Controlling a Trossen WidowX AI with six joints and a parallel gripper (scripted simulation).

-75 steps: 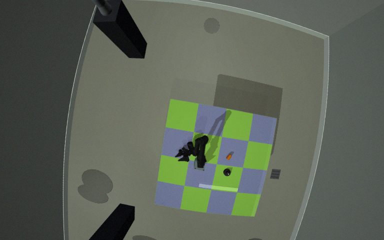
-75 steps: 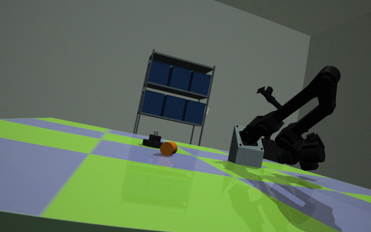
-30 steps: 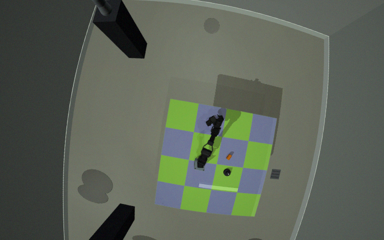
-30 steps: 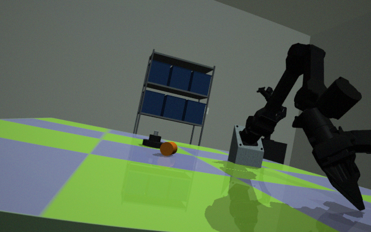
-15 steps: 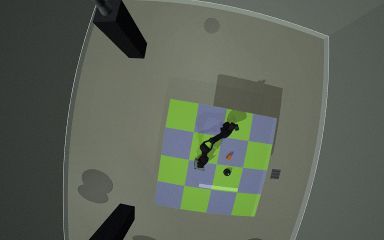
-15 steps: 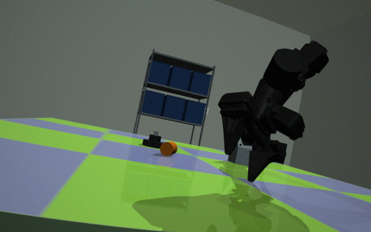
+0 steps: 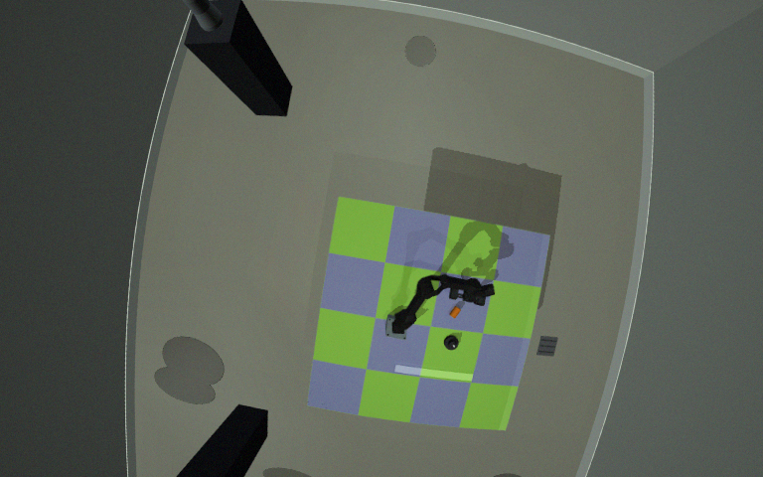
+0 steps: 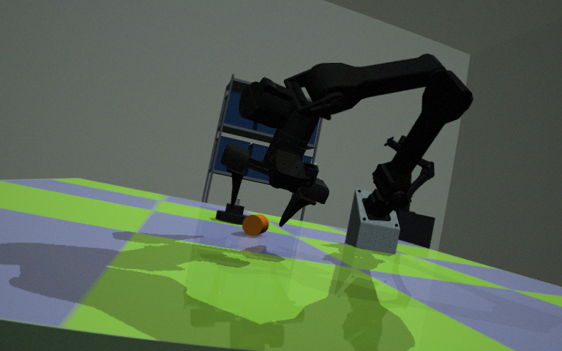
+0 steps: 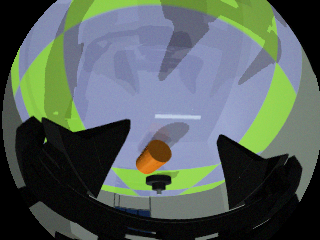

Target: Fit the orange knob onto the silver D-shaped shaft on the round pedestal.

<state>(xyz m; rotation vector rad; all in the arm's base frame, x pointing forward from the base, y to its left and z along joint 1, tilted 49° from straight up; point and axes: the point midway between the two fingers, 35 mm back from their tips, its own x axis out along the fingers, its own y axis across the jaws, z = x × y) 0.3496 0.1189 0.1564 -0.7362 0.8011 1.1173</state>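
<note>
Right now my gripper tip is 2 cm past the orange knob, 8 cm to the left of it and 2 cm above it. From my gripper tip the other things lie so: black round pedestal 2 cm behind, 28 cm to the right, 1 cm below.
</note>
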